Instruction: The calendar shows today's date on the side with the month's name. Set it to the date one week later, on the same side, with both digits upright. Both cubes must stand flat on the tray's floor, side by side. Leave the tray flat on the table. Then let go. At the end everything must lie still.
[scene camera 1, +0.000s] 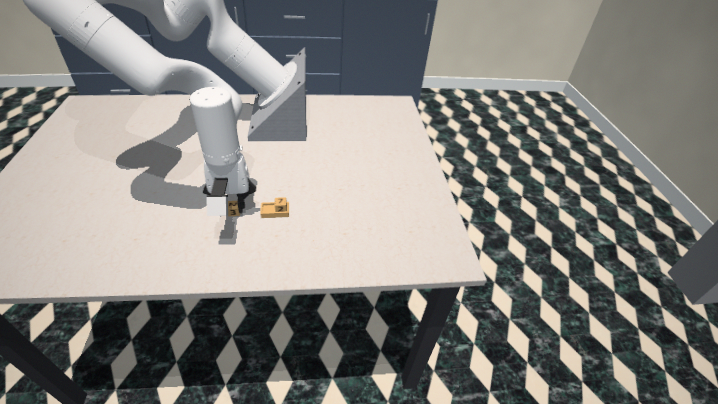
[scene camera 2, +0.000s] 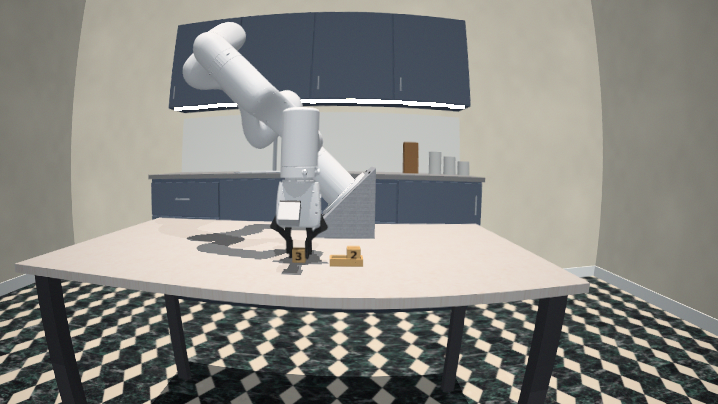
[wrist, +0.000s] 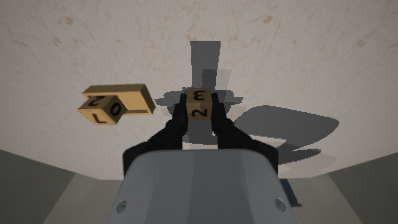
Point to my gripper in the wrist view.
At 199, 101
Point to my gripper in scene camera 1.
At 234, 210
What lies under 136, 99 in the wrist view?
A wooden tray.
